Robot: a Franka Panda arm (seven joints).
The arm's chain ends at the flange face. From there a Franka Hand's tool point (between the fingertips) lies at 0.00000 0.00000 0.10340 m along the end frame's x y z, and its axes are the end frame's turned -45 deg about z.
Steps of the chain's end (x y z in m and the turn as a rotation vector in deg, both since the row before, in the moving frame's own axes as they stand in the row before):
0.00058, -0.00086, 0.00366, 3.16, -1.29, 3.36
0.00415, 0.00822, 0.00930, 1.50, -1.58, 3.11
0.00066, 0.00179, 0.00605, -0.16, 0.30, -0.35
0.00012, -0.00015, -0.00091, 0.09, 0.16, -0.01
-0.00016, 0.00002, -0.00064, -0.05, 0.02, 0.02
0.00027, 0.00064, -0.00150, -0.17, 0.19, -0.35
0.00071, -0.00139, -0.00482, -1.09, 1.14, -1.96
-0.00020, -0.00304, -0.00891, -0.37, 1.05, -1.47
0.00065, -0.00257, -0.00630, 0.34, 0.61, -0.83
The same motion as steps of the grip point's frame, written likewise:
0.00357, -0.00580, 0.00348, 3.15, 1.32, 3.36
-0.00287, 0.00482, 0.00923, 2.18, -0.06, 3.11
-0.00062, 0.00232, 0.00605, -0.33, 0.10, -0.35
0.00051, 0.00007, -0.00091, -0.05, 0.18, -0.01
-0.00017, -0.00001, -0.00064, -0.05, -0.02, 0.02
-0.00023, 0.00110, -0.00150, -0.25, 0.01, -0.35
0.00160, 0.00236, -0.00486, -1.58, 0.04, -1.96
0.00290, -0.00049, -0.00893, -1.00, 0.48, -1.47
0.00349, -0.00102, -0.00631, -0.19, 0.67, -0.83

